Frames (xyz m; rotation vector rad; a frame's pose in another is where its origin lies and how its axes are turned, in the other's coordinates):
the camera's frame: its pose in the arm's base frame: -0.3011 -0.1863 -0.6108 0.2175 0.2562 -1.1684
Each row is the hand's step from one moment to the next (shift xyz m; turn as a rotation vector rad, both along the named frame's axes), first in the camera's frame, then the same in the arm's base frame.
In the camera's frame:
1: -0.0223 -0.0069 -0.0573 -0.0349 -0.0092 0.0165
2: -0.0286 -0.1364 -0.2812 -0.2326 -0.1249 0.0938
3: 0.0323 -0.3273 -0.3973 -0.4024 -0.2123 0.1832
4: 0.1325 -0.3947 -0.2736 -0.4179 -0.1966 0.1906
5: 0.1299 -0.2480 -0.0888 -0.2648 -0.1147 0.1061
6: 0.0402 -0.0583 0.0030 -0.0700 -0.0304 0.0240
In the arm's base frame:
1: -0.0195 0.0341 -0.0478 -0.0200 0.0222 0.0262
2: -0.1608 0.0580 -0.2632 -0.1933 0.1287 0.1567
3: -0.3250 -0.0324 -0.3992 -0.3292 0.2178 0.2911
4: -0.3399 -0.1827 -0.3151 -0.3197 0.2351 0.3035
5: -0.1893 -0.1806 -0.1334 -0.1947 0.1571 0.1787
6: -0.0389 -0.0581 -0.0117 -0.0519 0.0427 0.0434

